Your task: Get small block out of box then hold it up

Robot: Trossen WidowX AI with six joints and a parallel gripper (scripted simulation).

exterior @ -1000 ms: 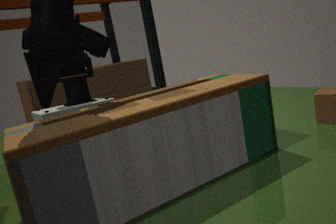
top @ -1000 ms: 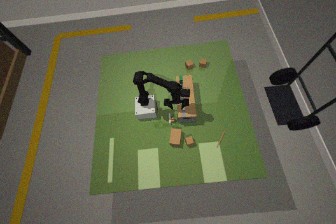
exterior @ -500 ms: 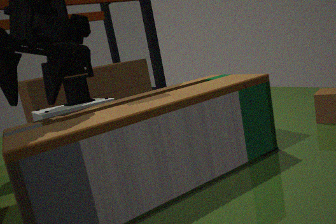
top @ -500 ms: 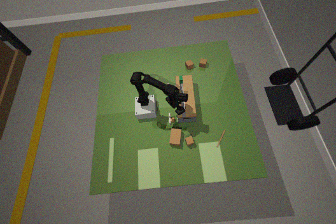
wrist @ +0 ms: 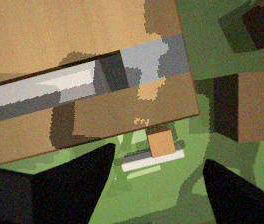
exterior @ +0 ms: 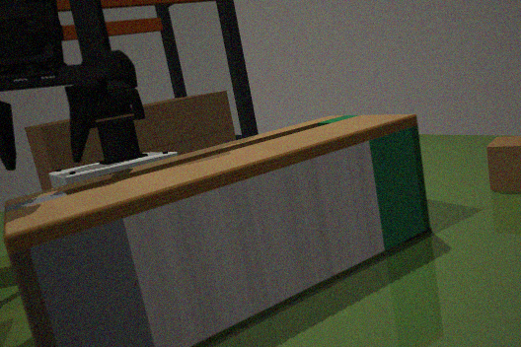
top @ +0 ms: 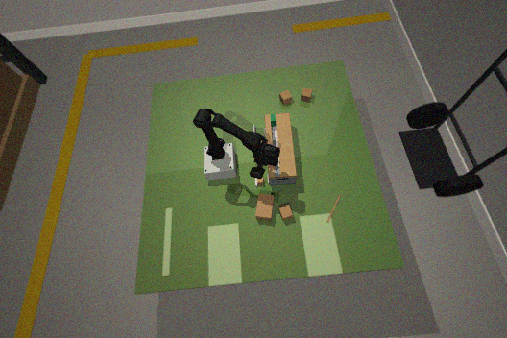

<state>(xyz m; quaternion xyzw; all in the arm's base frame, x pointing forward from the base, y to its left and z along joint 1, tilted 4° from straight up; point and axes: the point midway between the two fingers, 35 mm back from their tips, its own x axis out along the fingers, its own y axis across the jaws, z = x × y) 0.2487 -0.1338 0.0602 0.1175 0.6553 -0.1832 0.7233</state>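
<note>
Now: the small tan block 30 mm behind my gripper tip, 10 mm to the right of it and 130 mm below it. The rest, counted from my gripper tip: long box: 60 mm ahead, 150 mm to the left, 90 mm below; thin stick: 340 mm ahead, 200 mm to the right, 150 mm below.
</note>
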